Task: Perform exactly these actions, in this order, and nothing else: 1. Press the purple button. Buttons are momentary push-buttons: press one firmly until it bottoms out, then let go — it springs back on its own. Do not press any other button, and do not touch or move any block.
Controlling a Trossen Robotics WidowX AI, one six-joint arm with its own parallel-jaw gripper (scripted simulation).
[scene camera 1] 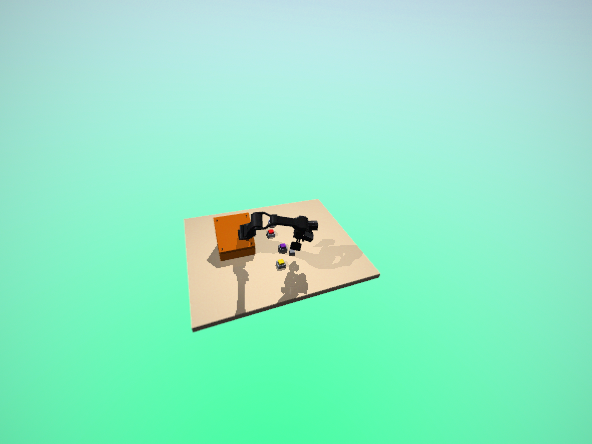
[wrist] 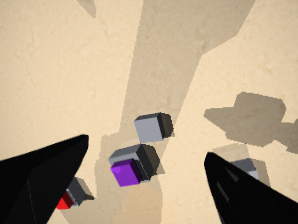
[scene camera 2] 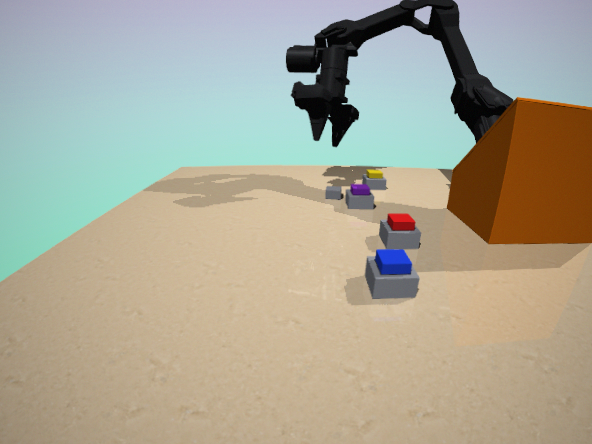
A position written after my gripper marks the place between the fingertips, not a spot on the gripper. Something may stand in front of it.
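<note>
I am holding nothing, and my gripper (scene camera 2: 326, 144) is open. The wrist view shows me that same gripper (wrist: 147, 149). There is also a small grey block (wrist: 150, 128), and I can see a blue button (scene camera 2: 390, 261) too.
</note>
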